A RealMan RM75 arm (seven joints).
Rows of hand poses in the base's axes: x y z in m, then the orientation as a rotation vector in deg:
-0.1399, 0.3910, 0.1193, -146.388, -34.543, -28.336
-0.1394, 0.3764, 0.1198, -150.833, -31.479, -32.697
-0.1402, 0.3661, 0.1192, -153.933, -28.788, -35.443
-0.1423, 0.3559, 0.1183, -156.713, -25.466, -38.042
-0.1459, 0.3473, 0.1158, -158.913, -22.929, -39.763
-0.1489, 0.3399, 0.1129, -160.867, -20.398, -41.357
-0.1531, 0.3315, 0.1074, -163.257, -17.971, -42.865
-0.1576, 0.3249, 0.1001, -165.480, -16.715, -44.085
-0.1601, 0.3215, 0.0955, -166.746, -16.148, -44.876
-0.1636, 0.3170, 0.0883, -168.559, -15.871, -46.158
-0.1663, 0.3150, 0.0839, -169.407, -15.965, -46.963
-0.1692, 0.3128, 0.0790, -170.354, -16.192, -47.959
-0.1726, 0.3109, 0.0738, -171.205, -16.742, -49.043
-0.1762, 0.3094, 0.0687, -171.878, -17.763, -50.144
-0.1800, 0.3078, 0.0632, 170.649, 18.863, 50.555
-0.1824, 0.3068, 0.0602, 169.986, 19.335, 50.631
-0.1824, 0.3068, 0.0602, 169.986, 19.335, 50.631
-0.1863, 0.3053, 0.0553, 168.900, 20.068, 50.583
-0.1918, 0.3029, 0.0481, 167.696, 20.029, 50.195
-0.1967, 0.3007, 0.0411, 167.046, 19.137, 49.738
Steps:
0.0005, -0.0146, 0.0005, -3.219, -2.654, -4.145
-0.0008, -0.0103, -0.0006, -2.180, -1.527, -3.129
-0.0021, -0.0102, -0.0009, -1.790, -1.324, -3.352
-0.0036, -0.0086, -0.0025, -1.490, -0.822, -2.511
-0.0030, -0.0074, -0.0029, -1.309, -0.743, -2.388
-0.0042, -0.0084, -0.0055, -1.788, -0.665, -2.415
-0.0045, -0.0066, -0.0073, -1.936, -0.562, -1.579
-0.0025, -0.0034, -0.0046, -1.166, -0.388, -0.810
-0.0035, -0.0045, -0.0072, -1.842, -0.671, -0.842
-0.0027, -0.0020, -0.0044, -0.960, -0.450, -0.277
-0.0029, -0.0022, -0.0049, -1.125, -0.564, -0.246
-0.0034, -0.0019, -0.0052, -1.141, -0.630, -0.035
-0.0036, -0.0015, -0.0051, -1.112, -0.657, 0.290
-0.0038, -0.0016, -0.0055, -1.222, -0.580, 0.443
-0.0024, -0.0010, -0.0030, -0.615, -0.223, 0.177
0.0000, 0.0000, 0.0000, 0.000, 0.000, 0.000
-0.0039, -0.0015, -0.0049, -1.060, -0.267, 0.255
-0.0055, -0.0024, -0.0072, -1.222, -0.124, -0.295
-0.0049, -0.0022, -0.0070, -0.672, 0.049, -0.752

